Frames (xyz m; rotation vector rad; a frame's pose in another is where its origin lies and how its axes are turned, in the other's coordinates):
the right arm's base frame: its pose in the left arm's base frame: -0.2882 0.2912 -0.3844 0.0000 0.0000 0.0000
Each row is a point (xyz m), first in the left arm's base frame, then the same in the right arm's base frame.
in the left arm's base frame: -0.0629 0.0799 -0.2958
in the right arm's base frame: 0.2253 -0.2113 0.0886
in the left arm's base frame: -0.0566 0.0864 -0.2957
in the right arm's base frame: 0.2316 -0.2048 0.0887
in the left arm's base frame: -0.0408 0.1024 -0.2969
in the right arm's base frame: 0.2474 -0.1888 0.0875
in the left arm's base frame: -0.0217 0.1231 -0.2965
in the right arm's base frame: 0.2665 -0.1681 0.0879
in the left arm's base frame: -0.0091 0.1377 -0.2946
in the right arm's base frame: 0.2791 -0.1535 0.0898
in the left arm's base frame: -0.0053 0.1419 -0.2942
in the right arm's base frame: 0.2829 -0.1493 0.0902
